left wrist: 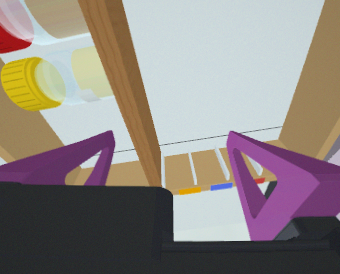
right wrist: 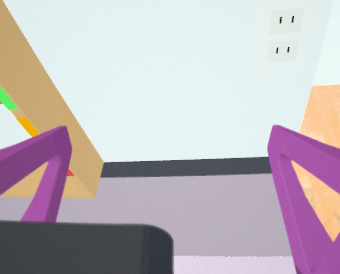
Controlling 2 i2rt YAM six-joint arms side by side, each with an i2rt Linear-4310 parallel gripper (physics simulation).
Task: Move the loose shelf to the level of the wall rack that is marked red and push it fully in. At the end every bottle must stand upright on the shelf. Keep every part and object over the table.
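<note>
The loose shelf [left wrist: 112,55], a brown board, crosses the left wrist view, which is turned sideways. Its far end lies left of the rack's orange mark [left wrist: 190,191]; the blue mark [left wrist: 221,186] and the red mark [left wrist: 260,180] are farther right. A yellow-capped bottle [left wrist: 32,84] and a red-capped bottle [left wrist: 12,37], partly cut off, stand on the shelf with their bases against it. The wall rack [left wrist: 310,75] [right wrist: 55,110] shows in both views. My left gripper [left wrist: 170,137] is open and empty, in front of the shelf's far end. My right gripper [right wrist: 169,136] is open and empty, beside the rack's end.
White divider strips [left wrist: 193,169] line the rack's inner side. In the right wrist view, a green mark [right wrist: 7,99] shows on the rack's edge, and a wall with two outlets [right wrist: 286,20] meets a dark strip [right wrist: 185,166] above a grey-purple surface [right wrist: 210,215].
</note>
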